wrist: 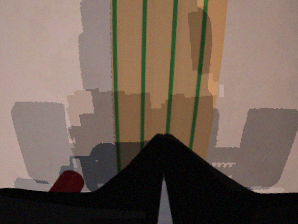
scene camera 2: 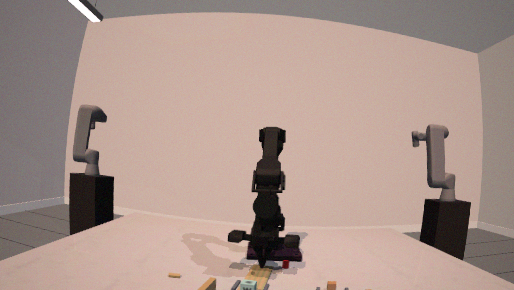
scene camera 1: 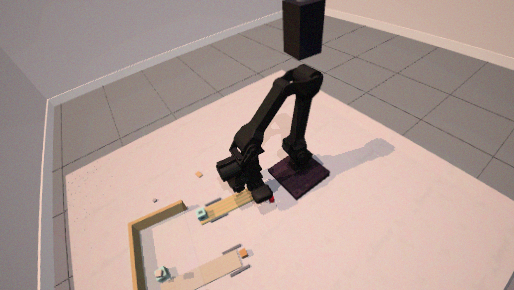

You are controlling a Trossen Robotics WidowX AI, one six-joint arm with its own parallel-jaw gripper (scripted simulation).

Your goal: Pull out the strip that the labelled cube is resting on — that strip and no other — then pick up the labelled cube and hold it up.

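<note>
My gripper is visible at (scene camera 1: 254,191), at (scene camera 2: 261,268) and at (wrist: 163,141).
</note>
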